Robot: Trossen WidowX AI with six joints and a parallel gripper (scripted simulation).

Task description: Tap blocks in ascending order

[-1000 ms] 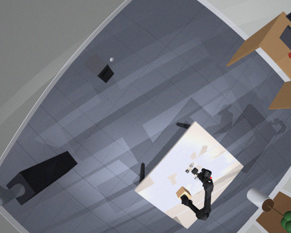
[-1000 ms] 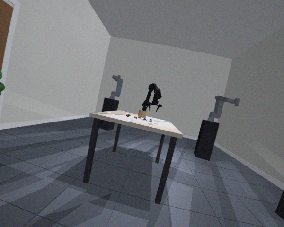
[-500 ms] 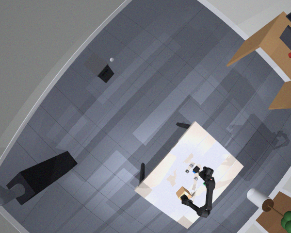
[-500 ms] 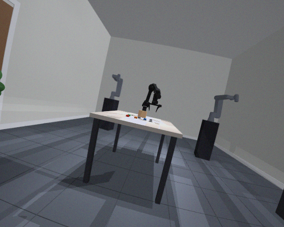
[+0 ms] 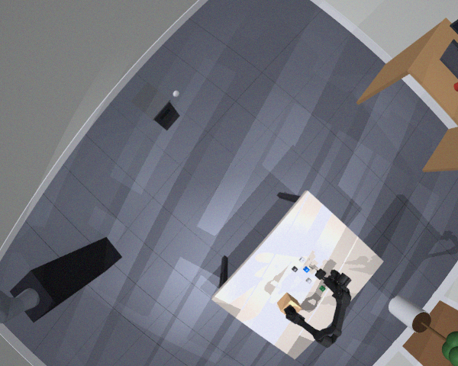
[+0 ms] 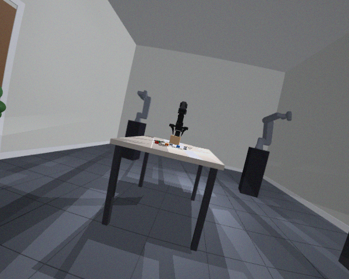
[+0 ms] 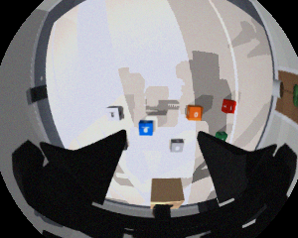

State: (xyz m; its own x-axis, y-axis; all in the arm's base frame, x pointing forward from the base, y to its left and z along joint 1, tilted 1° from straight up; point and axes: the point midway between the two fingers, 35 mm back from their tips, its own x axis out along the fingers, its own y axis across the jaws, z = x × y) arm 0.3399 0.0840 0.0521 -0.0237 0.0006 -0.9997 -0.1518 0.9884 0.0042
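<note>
Now: the orange block 80 mm to the right of my gripper tip and 110 mm below it. Also, from my gripper tip: blue block: 60 mm behind, 20 mm to the left, 110 mm below; then grey block: 100 mm behind, 70 mm to the right, 110 mm below; then white block: 30 mm behind, 110 mm to the left, 110 mm below.
</note>
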